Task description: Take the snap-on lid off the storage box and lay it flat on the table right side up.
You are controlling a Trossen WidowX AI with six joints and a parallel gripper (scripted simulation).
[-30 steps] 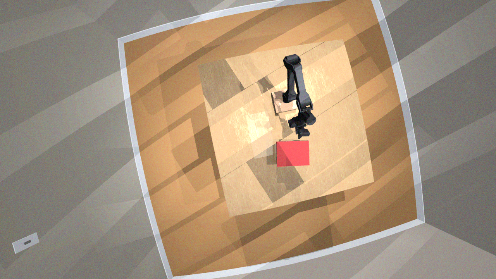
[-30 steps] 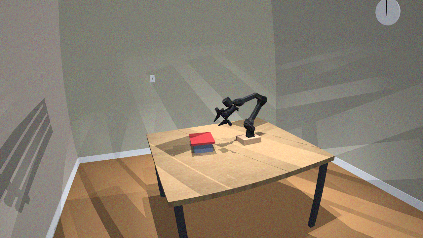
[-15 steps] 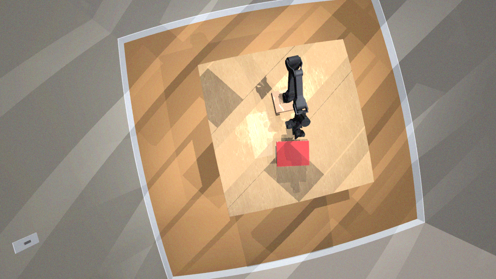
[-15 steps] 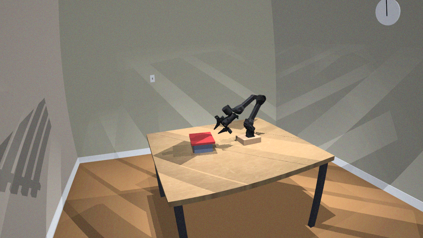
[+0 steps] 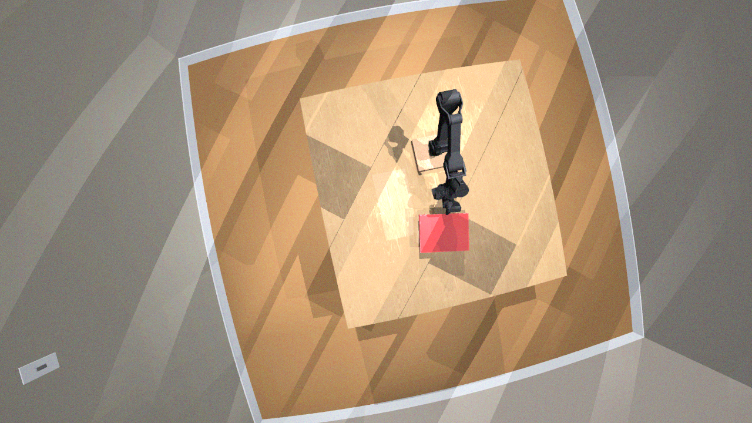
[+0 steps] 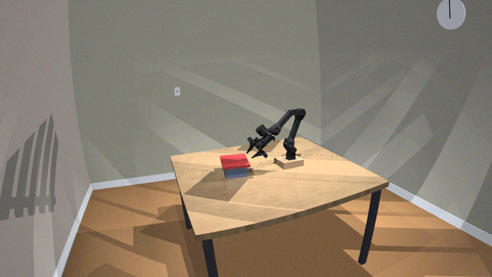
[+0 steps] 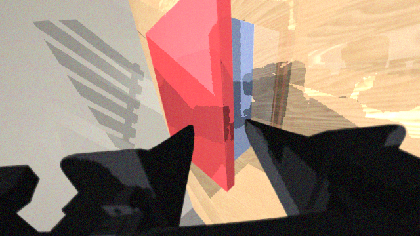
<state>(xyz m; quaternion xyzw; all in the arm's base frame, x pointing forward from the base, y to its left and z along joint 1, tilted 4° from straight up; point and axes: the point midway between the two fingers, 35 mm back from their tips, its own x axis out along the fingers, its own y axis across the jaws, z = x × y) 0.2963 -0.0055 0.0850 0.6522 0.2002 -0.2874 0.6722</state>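
Right now my gripper tip is 110 mm short of the red lid, 30 mm above it and 10 mm to the left of it. From my gripper tip the other things lie so: blue storage box (110 mm ahead, 70 mm below, 10 mm to the right).
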